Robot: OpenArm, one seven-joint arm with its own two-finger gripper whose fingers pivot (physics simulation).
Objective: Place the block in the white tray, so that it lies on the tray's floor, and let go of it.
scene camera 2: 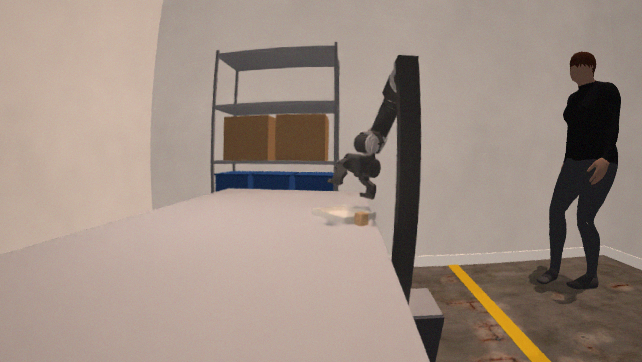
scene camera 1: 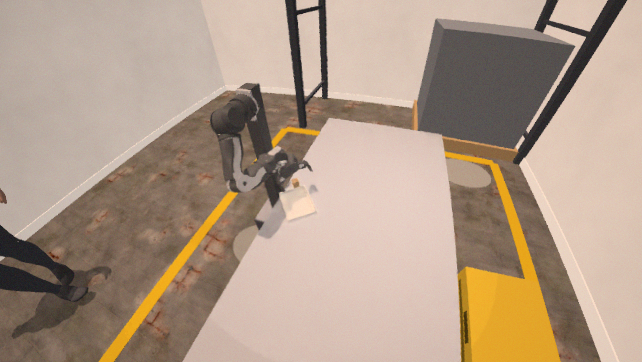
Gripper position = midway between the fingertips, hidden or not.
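Scene camera 1: white tray [scene camera 1: 297, 203], dark robot post [scene camera 1: 259, 132]. Scene camera 2: dark robot post [scene camera 2: 408, 172], my gripper [scene camera 2: 351, 191].
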